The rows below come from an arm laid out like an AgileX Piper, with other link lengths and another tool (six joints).
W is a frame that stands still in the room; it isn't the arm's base.
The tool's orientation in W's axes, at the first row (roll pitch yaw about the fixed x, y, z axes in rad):
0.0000 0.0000 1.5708
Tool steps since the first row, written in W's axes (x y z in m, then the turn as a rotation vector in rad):
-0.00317 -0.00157 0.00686 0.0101 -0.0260 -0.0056
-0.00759 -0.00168 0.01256 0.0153 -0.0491 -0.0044
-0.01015 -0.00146 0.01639 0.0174 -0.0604 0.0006
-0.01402 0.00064 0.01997 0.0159 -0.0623 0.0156
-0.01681 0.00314 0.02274 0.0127 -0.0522 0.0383
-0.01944 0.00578 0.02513 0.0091 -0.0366 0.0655
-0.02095 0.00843 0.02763 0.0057 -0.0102 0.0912
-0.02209 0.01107 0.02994 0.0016 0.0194 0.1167
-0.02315 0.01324 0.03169 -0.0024 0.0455 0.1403
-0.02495 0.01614 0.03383 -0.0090 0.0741 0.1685
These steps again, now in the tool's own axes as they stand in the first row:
-0.00157 0.00317 0.00686 -0.0260 -0.0101 -0.0056
-0.00168 0.00759 0.01256 -0.0491 -0.0153 -0.0044
-0.00146 0.01015 0.01639 -0.0604 -0.0174 0.0006
0.00064 0.01402 0.01997 -0.0623 -0.0159 0.0156
0.00314 0.01681 0.02274 -0.0522 -0.0127 0.0383
0.00578 0.01944 0.02513 -0.0366 -0.0091 0.0655
0.00843 0.02095 0.02763 -0.0102 -0.0057 0.0912
0.01107 0.02209 0.02994 0.0194 -0.0016 0.1167
0.01324 0.02315 0.03169 0.0455 0.0024 0.1403
0.01614 0.02495 0.03383 0.0741 0.0090 0.1685

